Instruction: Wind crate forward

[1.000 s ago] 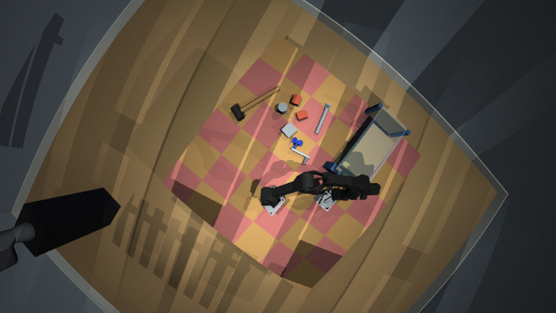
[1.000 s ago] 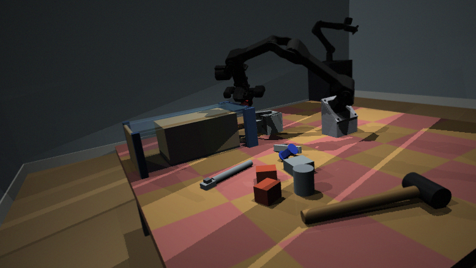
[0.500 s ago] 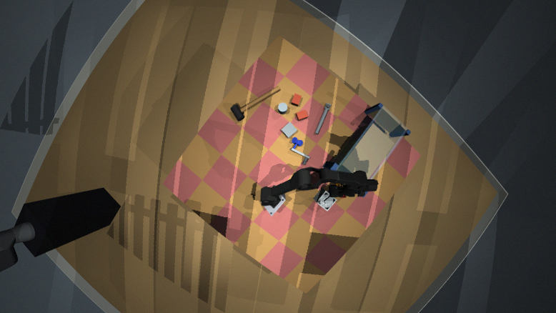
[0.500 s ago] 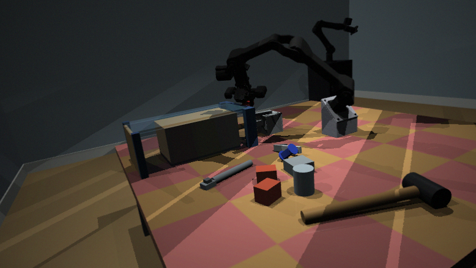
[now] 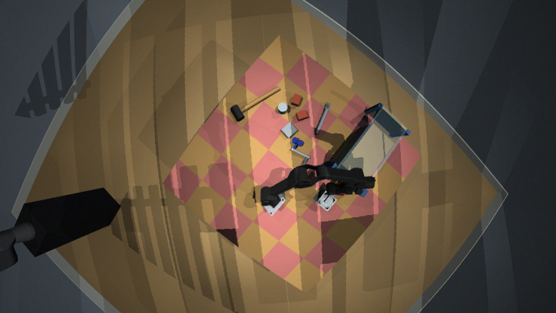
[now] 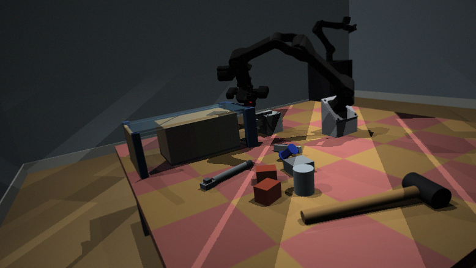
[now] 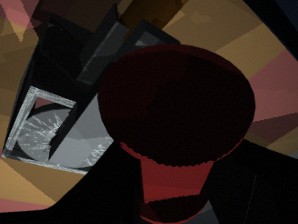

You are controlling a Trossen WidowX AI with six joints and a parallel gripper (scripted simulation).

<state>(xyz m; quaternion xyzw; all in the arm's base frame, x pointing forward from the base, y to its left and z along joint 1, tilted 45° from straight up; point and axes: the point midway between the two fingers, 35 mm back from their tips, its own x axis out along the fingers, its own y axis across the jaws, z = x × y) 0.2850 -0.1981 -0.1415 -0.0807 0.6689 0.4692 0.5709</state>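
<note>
My gripper tip is 30 mm past the grey crank arm, 30 mm above it and 10 mm to the right of it. From my gripper tip the other things lie so: grey winch: 100 mm below, 100 mm behind; then red knob: 10 mm to the left, 10 mm ahead; then clear-panelled cubby: 320 mm ahead, 20 mm below, 10 mm to the left.
</note>
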